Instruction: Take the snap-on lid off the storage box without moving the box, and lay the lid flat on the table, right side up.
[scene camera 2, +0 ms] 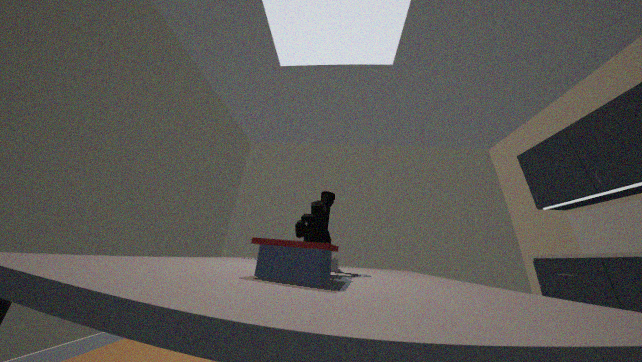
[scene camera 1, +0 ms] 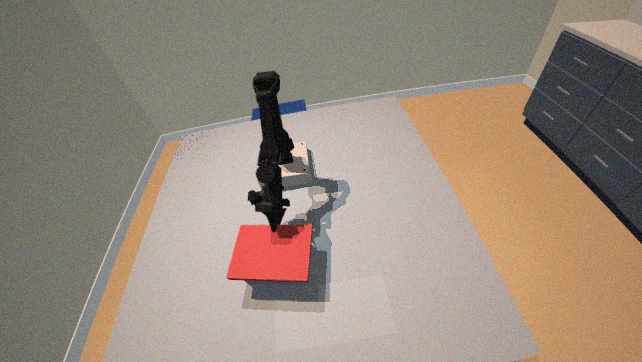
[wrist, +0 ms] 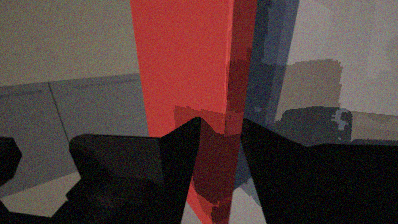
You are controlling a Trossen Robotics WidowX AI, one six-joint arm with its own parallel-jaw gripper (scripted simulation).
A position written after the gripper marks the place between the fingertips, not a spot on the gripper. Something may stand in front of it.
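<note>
The gripper (scene camera 1: 275, 230) shares its scene with a red lid (scene camera 1: 260, 254). There is also a blue-grey storage box (scene camera 2: 307, 265) to be seen, while the wrist view has both the lid (wrist: 191, 66) and the gripper (wrist: 220, 123).
</note>
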